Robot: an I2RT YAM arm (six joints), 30 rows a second.
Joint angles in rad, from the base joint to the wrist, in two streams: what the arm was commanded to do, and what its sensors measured. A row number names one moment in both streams.
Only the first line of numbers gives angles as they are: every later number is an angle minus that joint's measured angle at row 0.
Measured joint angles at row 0:
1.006, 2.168, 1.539, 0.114, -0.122, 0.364
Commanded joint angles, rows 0 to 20:
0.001, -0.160, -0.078, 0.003, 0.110, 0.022
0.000, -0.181, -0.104, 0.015, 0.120, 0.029
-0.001, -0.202, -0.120, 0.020, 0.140, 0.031
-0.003, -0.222, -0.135, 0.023, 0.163, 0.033
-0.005, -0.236, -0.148, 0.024, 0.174, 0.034
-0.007, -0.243, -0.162, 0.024, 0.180, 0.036
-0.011, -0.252, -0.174, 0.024, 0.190, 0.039
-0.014, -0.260, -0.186, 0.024, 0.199, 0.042
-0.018, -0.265, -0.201, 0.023, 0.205, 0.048
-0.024, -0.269, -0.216, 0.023, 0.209, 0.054
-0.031, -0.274, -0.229, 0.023, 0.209, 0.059
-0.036, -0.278, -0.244, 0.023, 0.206, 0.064
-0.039, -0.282, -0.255, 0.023, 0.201, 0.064
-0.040, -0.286, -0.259, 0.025, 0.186, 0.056
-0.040, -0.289, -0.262, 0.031, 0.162, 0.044
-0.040, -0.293, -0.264, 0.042, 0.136, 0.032
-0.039, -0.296, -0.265, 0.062, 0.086, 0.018
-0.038, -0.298, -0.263, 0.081, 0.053, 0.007
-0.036, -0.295, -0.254, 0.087, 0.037, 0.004
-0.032, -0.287, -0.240, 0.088, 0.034, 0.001
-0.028, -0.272, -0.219, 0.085, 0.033, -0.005
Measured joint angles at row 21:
-0.045, -0.254, -0.267, 0.048, 0.108, 0.027
